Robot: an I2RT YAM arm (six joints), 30 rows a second.
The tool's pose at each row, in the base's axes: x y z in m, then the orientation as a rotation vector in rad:
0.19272 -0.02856 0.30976 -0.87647 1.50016 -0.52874
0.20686 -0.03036 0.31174 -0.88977 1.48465 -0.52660
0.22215 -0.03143 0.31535 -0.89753 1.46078 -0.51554
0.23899 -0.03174 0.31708 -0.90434 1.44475 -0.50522
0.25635 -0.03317 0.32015 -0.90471 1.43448 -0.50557
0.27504 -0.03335 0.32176 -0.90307 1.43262 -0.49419
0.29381 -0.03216 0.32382 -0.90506 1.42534 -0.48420
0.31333 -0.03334 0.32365 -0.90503 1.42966 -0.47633
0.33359 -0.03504 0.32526 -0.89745 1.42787 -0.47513
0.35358 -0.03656 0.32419 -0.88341 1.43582 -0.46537
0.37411 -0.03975 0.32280 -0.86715 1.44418 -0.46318
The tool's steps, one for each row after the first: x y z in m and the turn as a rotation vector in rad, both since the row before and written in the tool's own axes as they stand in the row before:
0.00082 -0.00562 0.01322 -0.00368 -0.01431 -0.01057
-0.00044 -0.00673 0.01423 -0.00136 -0.02528 -0.00392
0.00065 -0.00518 0.01611 -0.00345 -0.01827 -0.00198
0.00105 -0.00705 0.01619 0.00381 -0.00855 -0.00292
0.00130 -0.00540 0.01792 -0.00371 -0.00667 0.00727
0.00005 -0.00503 0.01824 -0.00348 -0.01065 0.00290
0.00355 -0.00495 0.01858 -0.00540 0.00017 0.00576
0.00288 -0.00692 0.01897 0.00520 -0.00207 0.00489
0.00442 -0.00462 0.01903 0.00180 0.00250 0.01633
0.00583 -0.00556 0.01920 0.00685 0.00622 0.01328

